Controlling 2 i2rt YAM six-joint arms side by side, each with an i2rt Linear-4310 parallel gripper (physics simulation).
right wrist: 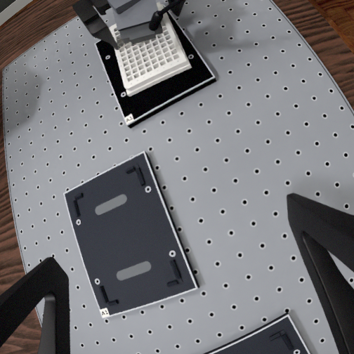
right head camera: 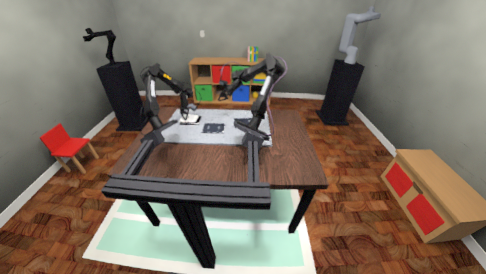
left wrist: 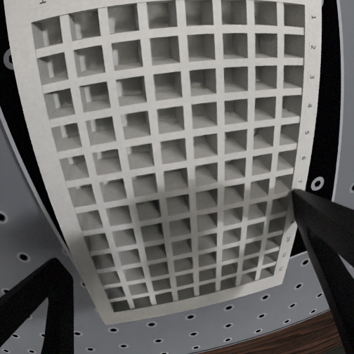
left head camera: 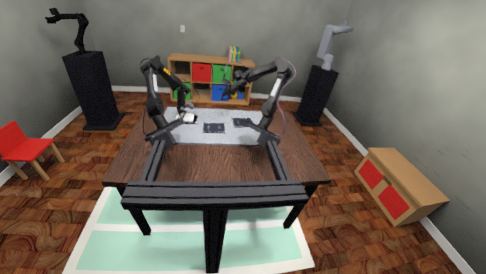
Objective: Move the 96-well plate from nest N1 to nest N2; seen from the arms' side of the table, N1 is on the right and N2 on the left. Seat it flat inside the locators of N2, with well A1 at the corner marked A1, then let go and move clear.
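Where they show: left gripper, between the fingertips: (right head camera: 186, 117) (left head camera: 181, 116); right gripper, between the fingertips: (right head camera: 220, 98) (left head camera: 221, 97); left arm's base, origin of its link: (right head camera: 159, 128) (left head camera: 163, 127); right arm's base, origin of its link: (right head camera: 251, 129).
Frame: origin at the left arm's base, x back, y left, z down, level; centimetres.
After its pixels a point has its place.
Observation:
The white 96-well plate (left head camera: 187, 117) {x -33.9, y -11.4, z 14.1 cm} (right head camera: 190, 118) {x -33.8, y -11.0, z 13.9 cm} (left wrist: 167, 125) (right wrist: 150, 65) lies on the black nest (left wrist: 327, 125) (right wrist: 170, 92) at the left. The nest's A1 label shows in the right wrist view, beyond a bare black strip. In the left wrist view, the plate's number 1 is at top right and its H at top left. Locators under it are hidden; I cannot tell whether it is fully seated. My left gripper (left head camera: 182, 110) {x -36.3, y -6.9, z 14.7 cm} (right head camera: 186, 115) {x -36.3, y -6.9, z 14.7 cm} (left wrist: 169, 242) is open, its fingers at the plate's two long sides. My right gripper (left head camera: 226, 95) {x -32.2, y -36.0, z -3.4 cm} (right head camera: 222, 96) {x -32.2, y -36.0, z -3.4 cm} (right wrist: 166, 242) is open and raised, away from the plate.
A dark nest (left head camera: 214, 128) {x -20.5, y -30.7, z 15.5 cm} (right head camera: 213, 128) {x -20.9, y -30.4, z 15.5 cm} (right wrist: 122, 240) with corner locators and an A1 label lies mid-board, holding no plate. Another dark nest (left head camera: 241, 122) {x -28.1, y -52.6, z 15.5 cm} (right head camera: 243, 121) {x -29.6, y -53.6, z 15.5 cm} (right wrist: 260, 345) lies at the right. All are on a grey perforated board (right wrist: 240, 175) on the wooden table (left head camera: 215, 162) {x 11.0, y -28.2, z 18.0 cm}.

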